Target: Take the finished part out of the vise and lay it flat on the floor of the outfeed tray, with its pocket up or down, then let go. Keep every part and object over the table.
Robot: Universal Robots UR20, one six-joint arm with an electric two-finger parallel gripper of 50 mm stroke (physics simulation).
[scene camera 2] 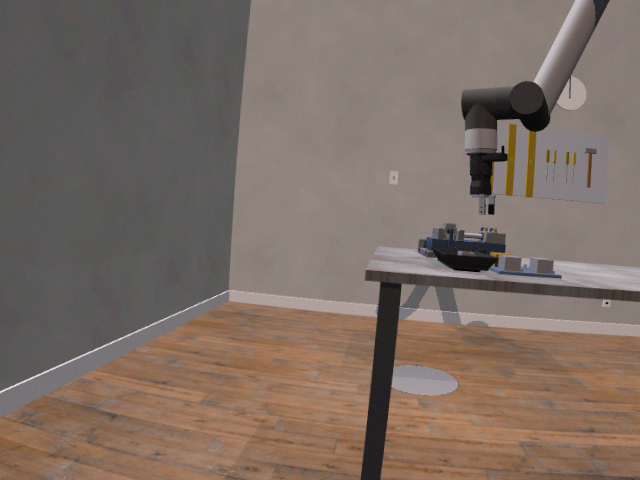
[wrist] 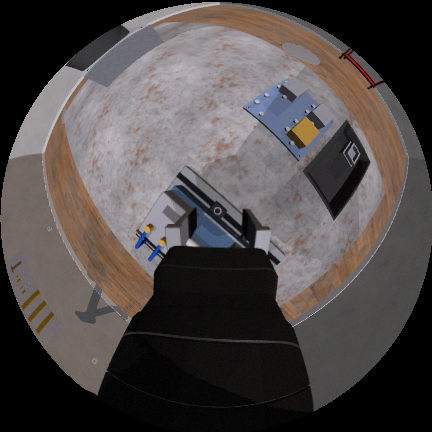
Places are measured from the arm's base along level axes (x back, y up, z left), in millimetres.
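Where they show: gripper, between the fingertips: [scene camera 2: 486, 214] [wrist: 218, 217].
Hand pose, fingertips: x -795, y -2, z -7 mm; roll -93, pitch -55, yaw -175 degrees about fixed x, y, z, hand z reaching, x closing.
Note:
Each offset is from my fingertips to the centre of the thing. "spot": to the spot under its first point.
The blue and grey vise {dx -64, dy -105, dz -79 mm} [scene camera 2: 465, 243] [wrist: 212, 234] stands at the back of the table; the gripper partly covers it in the wrist view. A grey block {dx -123, dy -58, dz -59 mm} [scene camera 2: 448, 226], apparently the finished part, shows at the top of the vise jaws at the left end. I cannot make it out in the wrist view. The black outfeed tray [scene camera 2: 467, 263] [wrist: 325, 172] has sloping walls and stands apart from the vise. A small grey square-outlined piece {dx -64, dy -126, dz +348 mm} [wrist: 353, 153] is in the tray. My gripper [scene camera 2: 486, 205] [wrist: 218, 217] is open and empty, pointing down, well above the vise.
A blue plate {dx +89, dy -151, dz +264 mm} [scene camera 2: 532, 273] [wrist: 272, 112] with pegs, two grey blocks {dx +142, dy -129, dz +298 mm} [scene camera 2: 541, 265] [wrist: 300, 88] and a yellow block {dx +36, dy -129, dz +228 mm} [wrist: 305, 132] lies beside the tray. Blue-and-yellow tools {spot: dx +34, dy -46, dz -140 mm} [wrist: 142, 237] stand by the vise. A grey panel [wrist: 125, 56] is at the table's far edge in the wrist view.

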